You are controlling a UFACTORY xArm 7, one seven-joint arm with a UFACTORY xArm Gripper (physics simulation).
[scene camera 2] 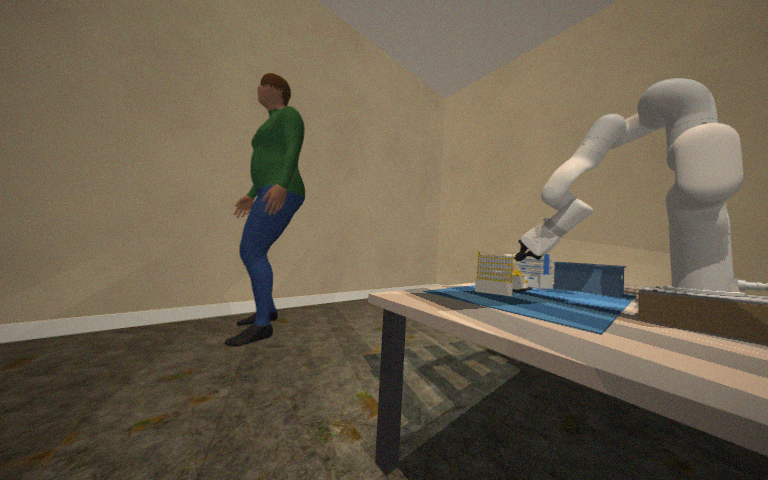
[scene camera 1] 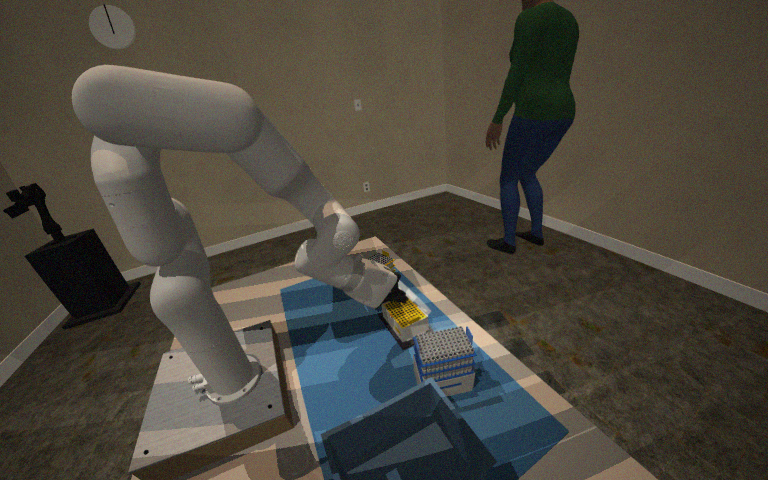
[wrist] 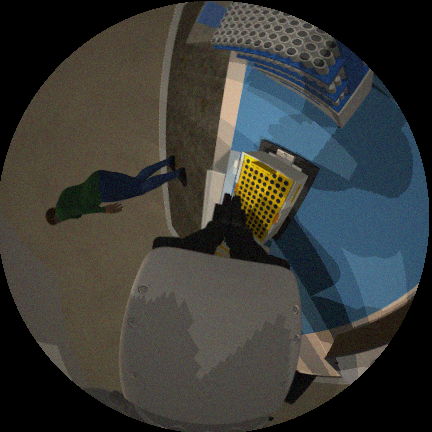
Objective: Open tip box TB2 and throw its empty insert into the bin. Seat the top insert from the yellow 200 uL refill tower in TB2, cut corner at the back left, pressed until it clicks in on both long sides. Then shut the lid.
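Note:
Tip box TB2 [scene camera 1: 410,331] [wrist: 282,161] stands in a dark holder [wrist: 311,172] on the blue mat. Its lid [wrist: 213,192] is open, on the side away from the robot base. A yellow insert [scene camera 1: 404,313] [wrist: 262,197] lies in the box; its holes look dark and empty. My gripper [scene camera 1: 402,297] [scene camera 2: 517,258] [wrist: 228,204] is shut with nothing between the fingers. In the wrist view its tips overlap the insert's lid-side edge; contact cannot be told. The yellow refill tower [scene camera 1: 386,259] [scene camera 2: 494,268] stands beyond the box, partly hidden by the arm in scene camera 1.
A blue refill tower [scene camera 1: 444,365] [scene camera 2: 542,266] [wrist: 300,47] stands on the opposite side of TB2 from the yellow tower. The open dark bin [scene camera 1: 373,412] [scene camera 2: 589,279] is beyond the blue tower. A person [scene camera 1: 543,73] [scene camera 2: 277,152] [wrist: 117,188] stands away from the table.

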